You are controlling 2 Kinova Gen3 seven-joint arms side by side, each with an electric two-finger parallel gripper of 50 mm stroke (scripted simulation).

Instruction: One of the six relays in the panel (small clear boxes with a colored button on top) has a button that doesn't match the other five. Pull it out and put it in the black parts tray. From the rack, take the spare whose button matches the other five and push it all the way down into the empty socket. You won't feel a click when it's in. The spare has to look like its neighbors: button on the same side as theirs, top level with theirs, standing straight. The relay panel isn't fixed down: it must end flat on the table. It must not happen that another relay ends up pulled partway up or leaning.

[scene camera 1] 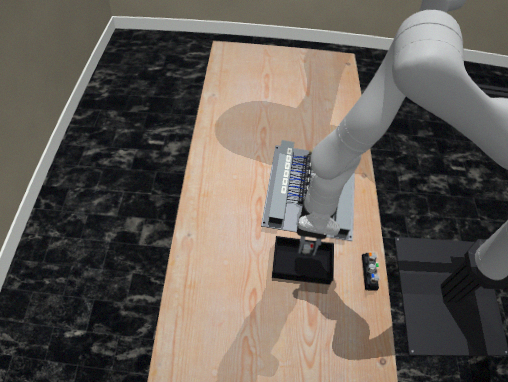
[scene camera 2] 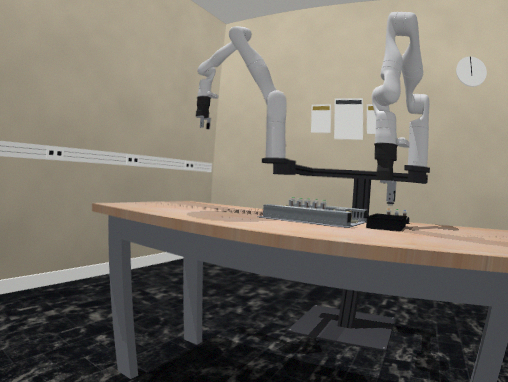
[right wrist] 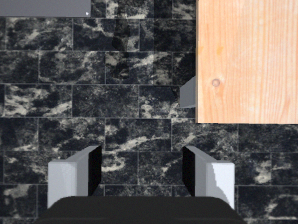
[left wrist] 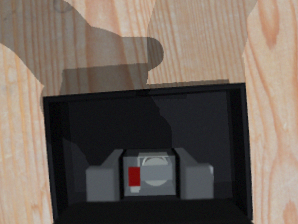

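Scene:
A relay panel is out of frame in the right wrist view, and the relay panel is out of frame in the left wrist view as well. The panel can be seen in scene camera 1 (285, 202) and in scene camera 2 (340, 218).

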